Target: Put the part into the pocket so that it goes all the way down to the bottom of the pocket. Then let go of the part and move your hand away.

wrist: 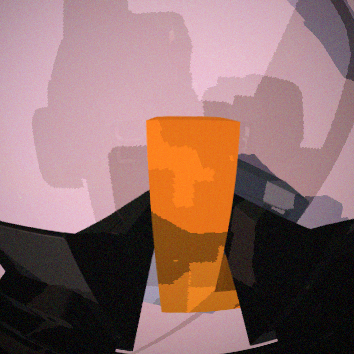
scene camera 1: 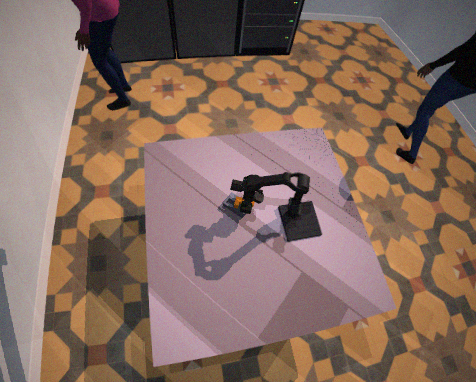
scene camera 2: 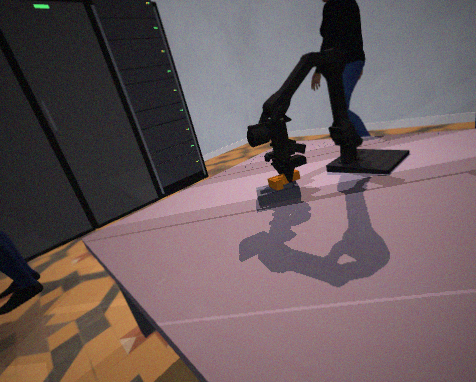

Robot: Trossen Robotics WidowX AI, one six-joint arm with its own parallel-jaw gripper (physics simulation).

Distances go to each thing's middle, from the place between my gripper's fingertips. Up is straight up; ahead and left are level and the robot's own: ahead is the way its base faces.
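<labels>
There is the grey pocket block (wrist: 252,183), and my hand is 50 mm short of it, 20 mm above it and 20 mm to the left of it. The orange L-shaped part (wrist: 192,160) is 10 mm to the right of my hand, 20 mm ahead of it and 20 mm above it.
</labels>
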